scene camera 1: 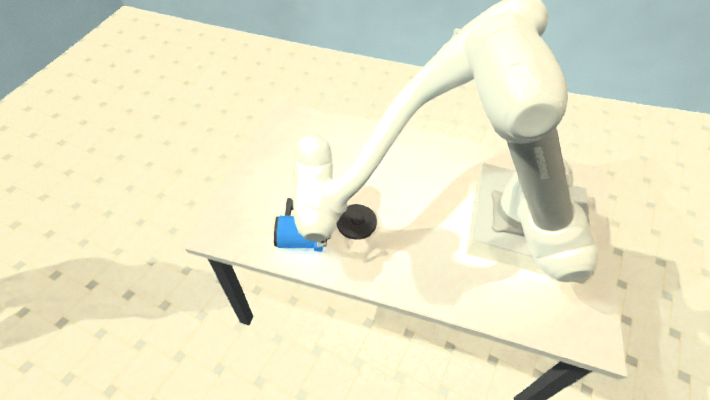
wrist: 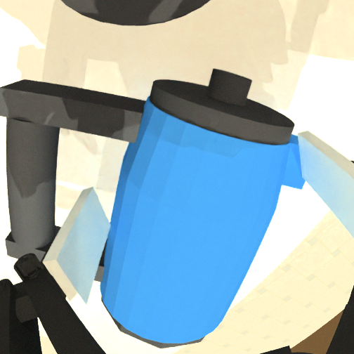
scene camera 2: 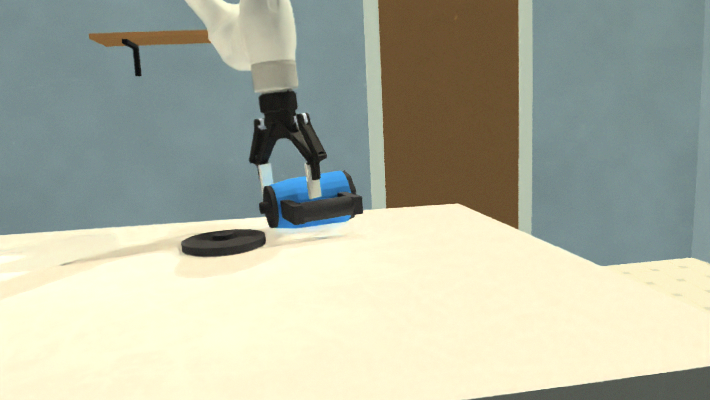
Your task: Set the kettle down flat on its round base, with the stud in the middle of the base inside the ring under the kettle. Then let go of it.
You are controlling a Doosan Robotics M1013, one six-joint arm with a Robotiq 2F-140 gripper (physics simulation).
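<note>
The blue kettle (scene camera 1: 286,232) (scene camera 2: 332,185) (wrist: 190,225) lies on its side, its lid (wrist: 180,107) towards the base. Its black handle (scene camera 1: 289,207) (scene camera 2: 322,209) (wrist: 32,185) sticks out towards scene camera 2, apart from the table top. Its spout (wrist: 294,165) is on the opposite side. The kettle's bottom faces away from the base; the ring is hidden. The round black base (scene camera 1: 367,227) (scene camera 2: 200,246) (wrist: 135,10) lies flat on the table, its stud (scene camera 1: 356,220) (scene camera 2: 223,234) upward. My gripper (scene camera 2: 290,189) (wrist: 200,181) is open, fingers on either side of the kettle body.
The kettle and base are on the pale table (scene camera 1: 450,320) (scene camera 2: 450,300), the kettle near its long edge in scene camera 1. The arm's mounting block (scene camera 1: 480,230) stands at the other end. A wall shelf (scene camera 2: 165,37) and a brown door (scene camera 2: 450,100) are behind.
</note>
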